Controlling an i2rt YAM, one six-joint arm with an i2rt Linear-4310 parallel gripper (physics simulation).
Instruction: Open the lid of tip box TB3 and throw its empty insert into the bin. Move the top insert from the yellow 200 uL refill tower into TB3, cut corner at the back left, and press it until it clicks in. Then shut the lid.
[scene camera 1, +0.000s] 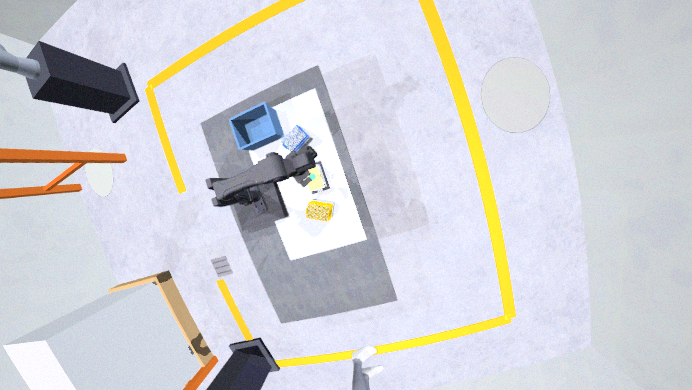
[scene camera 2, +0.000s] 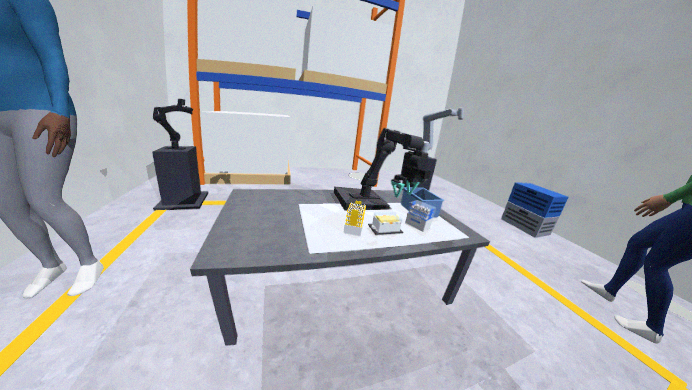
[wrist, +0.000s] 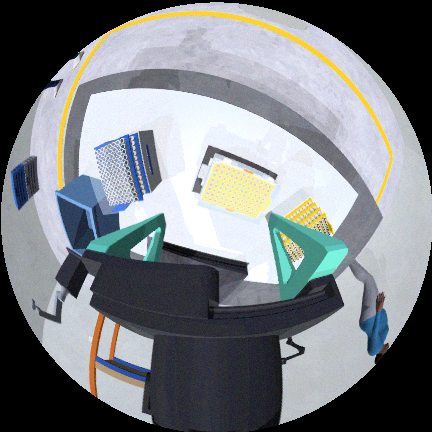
In view: a clear lid (wrist: 230, 190) and a blue bin (scene camera 1: 258, 126).
The blue bin also shows in the wrist view (wrist: 82, 219).
